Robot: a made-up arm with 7 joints.
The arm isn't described. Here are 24 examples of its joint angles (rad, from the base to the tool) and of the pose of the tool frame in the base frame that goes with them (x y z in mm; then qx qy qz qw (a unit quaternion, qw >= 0)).
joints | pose
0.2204 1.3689 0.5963 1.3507 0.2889 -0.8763 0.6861 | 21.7 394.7 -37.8 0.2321 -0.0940 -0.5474 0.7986
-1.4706 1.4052 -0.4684 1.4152 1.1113 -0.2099 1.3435 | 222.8 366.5 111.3 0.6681 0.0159 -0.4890 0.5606
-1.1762 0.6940 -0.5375 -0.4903 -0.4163 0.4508 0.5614 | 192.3 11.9 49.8 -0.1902 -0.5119 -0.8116 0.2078
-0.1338 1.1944 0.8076 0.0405 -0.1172 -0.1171 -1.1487 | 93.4 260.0 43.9 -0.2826 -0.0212 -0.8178 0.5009
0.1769 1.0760 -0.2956 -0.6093 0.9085 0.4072 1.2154 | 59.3 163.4 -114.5 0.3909 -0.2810 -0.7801 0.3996
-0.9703 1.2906 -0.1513 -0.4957 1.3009 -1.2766 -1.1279 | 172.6 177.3 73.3 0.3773 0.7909 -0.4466 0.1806
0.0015 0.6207 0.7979 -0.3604 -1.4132 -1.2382 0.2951 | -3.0 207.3 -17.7 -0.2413 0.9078 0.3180 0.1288
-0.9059 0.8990 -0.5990 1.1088 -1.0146 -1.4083 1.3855 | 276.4 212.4 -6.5 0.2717 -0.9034 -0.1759 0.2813
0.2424 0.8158 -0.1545 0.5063 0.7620 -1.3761 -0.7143 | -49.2 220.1 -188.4 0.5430 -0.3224 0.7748 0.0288
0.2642 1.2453 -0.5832 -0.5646 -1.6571 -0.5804 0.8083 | 69.5 174.8 -37.1 -0.5199 -0.6086 -0.0683 0.5955
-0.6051 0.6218 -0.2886 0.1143 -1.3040 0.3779 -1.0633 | 208.5 129.1 -69.1 0.8210 0.2674 0.4633 0.1995
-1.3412 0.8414 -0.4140 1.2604 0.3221 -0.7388 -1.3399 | 310.7 178.4 31.3 -0.4422 0.3123 -0.7835 0.3051
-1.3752 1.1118 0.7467 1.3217 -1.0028 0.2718 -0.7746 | 216.3 318.4 120.0 0.3566 0.8275 0.4263 0.0791
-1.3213 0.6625 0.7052 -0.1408 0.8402 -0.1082 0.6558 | 244.7 142.9 152.8 0.6136 -0.6490 -0.3273 0.3084
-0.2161 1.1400 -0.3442 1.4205 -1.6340 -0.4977 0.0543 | 93.8 374.8 -70.2 -0.0030 -0.6230 -0.2009 0.7560
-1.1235 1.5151 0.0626 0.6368 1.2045 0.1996 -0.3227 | 183.8 322.3 153.7 0.2785 0.1152 -0.3790 0.8749
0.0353 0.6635 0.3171 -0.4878 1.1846 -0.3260 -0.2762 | 70.0 165.5 -131.3 0.1180 0.1799 -0.8475 0.4853
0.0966 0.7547 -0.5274 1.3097 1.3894 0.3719 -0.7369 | -102.5 277.9 -214.2 -0.3812 0.8253 -0.0400 0.4147
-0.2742 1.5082 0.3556 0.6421 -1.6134 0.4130 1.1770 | 161.1 338.2 113.0 0.0040 -0.7027 0.0754 0.7075
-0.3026 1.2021 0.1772 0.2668 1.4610 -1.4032 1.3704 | 138.7 275.7 -83.8 0.1633 -0.1314 -0.9777 0.0128
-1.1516 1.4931 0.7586 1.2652 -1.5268 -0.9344 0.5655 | 56.5 376.2 176.0 -0.3675 0.9039 -0.1499 0.1595
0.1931 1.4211 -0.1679 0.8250 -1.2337 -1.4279 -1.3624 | 53.4 339.8 -2.7 -0.3895 0.0348 -0.8672 0.3083
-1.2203 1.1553 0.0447 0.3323 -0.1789 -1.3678 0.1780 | 208.2 165.9 136.0 -0.3836 0.4169 0.8052 0.1749
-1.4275 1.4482 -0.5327 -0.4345 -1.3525 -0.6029 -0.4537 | 107.3 135.3 183.6 0.2108 0.2507 0.8991 0.2903
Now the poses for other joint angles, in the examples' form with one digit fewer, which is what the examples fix.
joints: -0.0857 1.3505 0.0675 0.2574 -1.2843 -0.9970 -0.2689
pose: 121 260 36 -0.139 -0.580 -0.771 0.222
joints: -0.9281 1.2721 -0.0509 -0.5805 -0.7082 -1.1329 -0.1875
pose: 99 139 91 -0.119 0.282 0.848 0.433
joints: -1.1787 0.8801 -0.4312 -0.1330 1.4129 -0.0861 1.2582
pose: 295 81 56 -0.732 0.334 0.589 0.070
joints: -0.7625 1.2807 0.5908 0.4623 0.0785 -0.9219 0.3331
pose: 182 252 112 0.446 -0.453 -0.732 0.246
